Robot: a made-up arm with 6 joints.
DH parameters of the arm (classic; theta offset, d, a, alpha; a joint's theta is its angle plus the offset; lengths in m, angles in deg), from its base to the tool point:
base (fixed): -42.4 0 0.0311 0
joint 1: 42.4 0.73 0.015 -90
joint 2: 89.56 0 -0.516 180
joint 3: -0.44 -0.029 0.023 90
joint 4: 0 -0.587 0.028 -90
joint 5: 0 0.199 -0.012 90
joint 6: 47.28 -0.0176 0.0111 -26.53
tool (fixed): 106.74 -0.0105 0 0
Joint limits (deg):
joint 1: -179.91..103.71
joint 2: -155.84..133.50
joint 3: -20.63..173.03
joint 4: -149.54..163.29
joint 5: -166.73..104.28
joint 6: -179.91..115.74
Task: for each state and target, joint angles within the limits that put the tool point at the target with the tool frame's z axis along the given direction. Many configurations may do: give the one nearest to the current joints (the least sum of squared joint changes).
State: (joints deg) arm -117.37 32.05 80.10 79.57 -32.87 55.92
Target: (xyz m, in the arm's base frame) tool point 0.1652 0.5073 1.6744 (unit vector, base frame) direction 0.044 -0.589 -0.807
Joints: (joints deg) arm -109.53 -10.73 109.63 73.33 13.31 58.87
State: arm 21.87 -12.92 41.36 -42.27 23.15 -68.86
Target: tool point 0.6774 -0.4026 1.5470 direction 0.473 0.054 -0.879
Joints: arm -21.40 26.68 75.23 -38.63 51.56 -77.45
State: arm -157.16 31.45 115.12 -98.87 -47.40 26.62
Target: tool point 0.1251 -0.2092 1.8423 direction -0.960 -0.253 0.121
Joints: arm -127.24 17.31 128.72 -128.22 -56.56 11.89
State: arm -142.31 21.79 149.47 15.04 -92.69 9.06
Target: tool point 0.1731 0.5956 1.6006 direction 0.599 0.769 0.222
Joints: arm -120.40 -22.77 112.10 25.22 -121.79 28.50
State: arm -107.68 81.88 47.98 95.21 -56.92 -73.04
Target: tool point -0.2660 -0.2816 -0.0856 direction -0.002 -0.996 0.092
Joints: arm -122.71 114.94 2.75 64.03 -70.71 -61.91
